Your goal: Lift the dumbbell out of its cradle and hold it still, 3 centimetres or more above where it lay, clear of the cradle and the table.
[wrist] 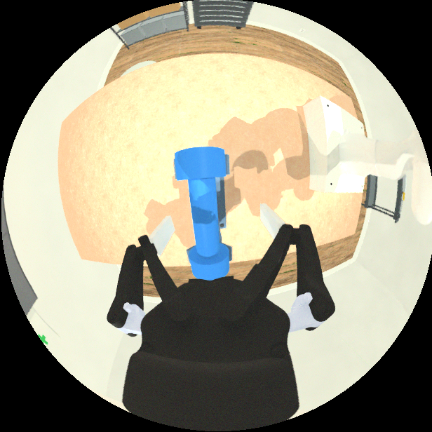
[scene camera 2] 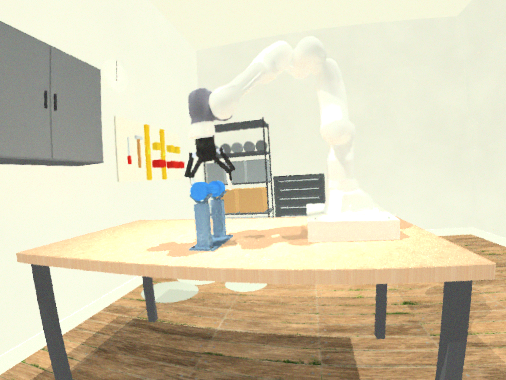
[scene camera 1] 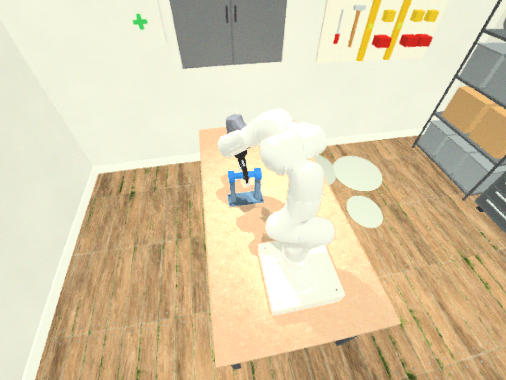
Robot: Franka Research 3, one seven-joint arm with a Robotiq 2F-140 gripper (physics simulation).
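Observation:
The blue dumbbell [scene camera 1: 233,175] [scene camera 2: 199,192] [wrist: 206,235] lies level across the two posts of the blue-grey cradle [scene camera 1: 233,192] [scene camera 2: 203,225] [wrist: 222,202], which stands on the table [scene camera 1: 235,280] [scene camera 2: 350,260] [wrist: 120,125]. My gripper [scene camera 1: 246,181] [scene camera 2: 210,179] [wrist: 215,217] is open and empty, pointing down over the dumbbell. In the wrist view the handle lies between the two spread fingers, nearer the left finger. In scene camera 2 the fingertips are around the height of the dumbbell's top. Most of the cradle is hidden under the dumbbell in the wrist view.
The arm's white base [scene camera 1: 300,280] [scene camera 2: 353,229] [wrist: 332,150] stands on the table, to the right of the cradle in scene camera 2. A shelf rack [scene camera 2: 270,170], a dark drawer cabinet [scene camera 2: 299,194] and a grey wall cabinet [scene camera 1: 210,40] [scene camera 2: 25,100] stand or hang away from the table.

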